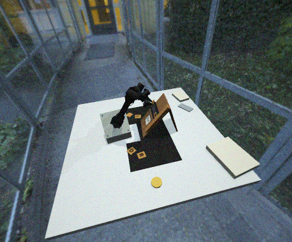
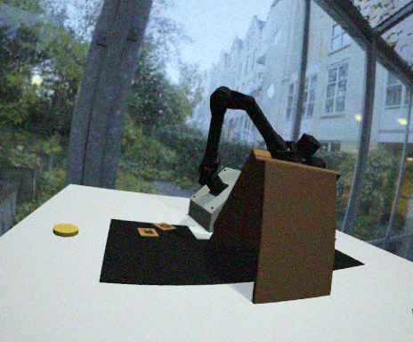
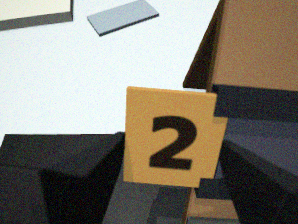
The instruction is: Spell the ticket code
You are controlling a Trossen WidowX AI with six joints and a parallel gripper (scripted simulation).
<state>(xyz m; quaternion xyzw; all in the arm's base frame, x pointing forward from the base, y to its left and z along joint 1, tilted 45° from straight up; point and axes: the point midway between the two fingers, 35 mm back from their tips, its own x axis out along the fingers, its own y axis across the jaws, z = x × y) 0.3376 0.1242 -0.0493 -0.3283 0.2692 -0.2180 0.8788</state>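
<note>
Now: gripper tip 110 mm to the left of the white ticket, 80 mm past it and 80 mm above it. From my gripper tip the other things lie so: orange tile marked l: 170 mm below, 140 mm behind, 70 mm to the left; then black mat: 170 mm below, 160 mm behind, 140 mm to the right; then orange tile marked 2: right at my gripper tip.
</note>
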